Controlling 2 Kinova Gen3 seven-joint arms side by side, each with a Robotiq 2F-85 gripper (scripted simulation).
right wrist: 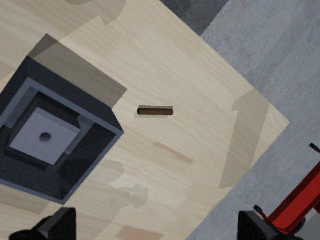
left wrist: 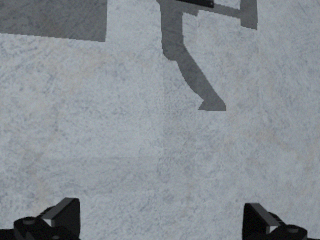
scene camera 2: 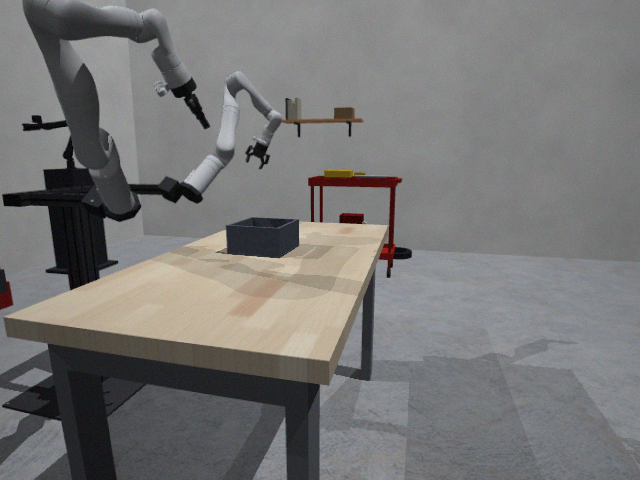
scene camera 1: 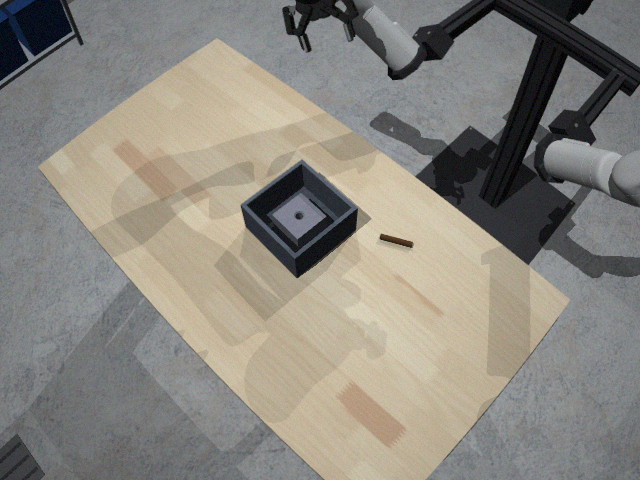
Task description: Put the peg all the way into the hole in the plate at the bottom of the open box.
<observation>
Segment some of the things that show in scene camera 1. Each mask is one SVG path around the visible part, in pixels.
A dark box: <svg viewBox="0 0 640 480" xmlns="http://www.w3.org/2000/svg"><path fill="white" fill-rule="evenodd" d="M304 160L297 162L240 205L245 227L296 278L301 276L356 230L358 208ZM302 193L327 216L327 227L298 250L274 226L272 214Z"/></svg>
A grey plate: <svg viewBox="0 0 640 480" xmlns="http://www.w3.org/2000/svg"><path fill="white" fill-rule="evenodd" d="M302 193L272 214L274 226L298 250L327 227L327 216Z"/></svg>
</observation>
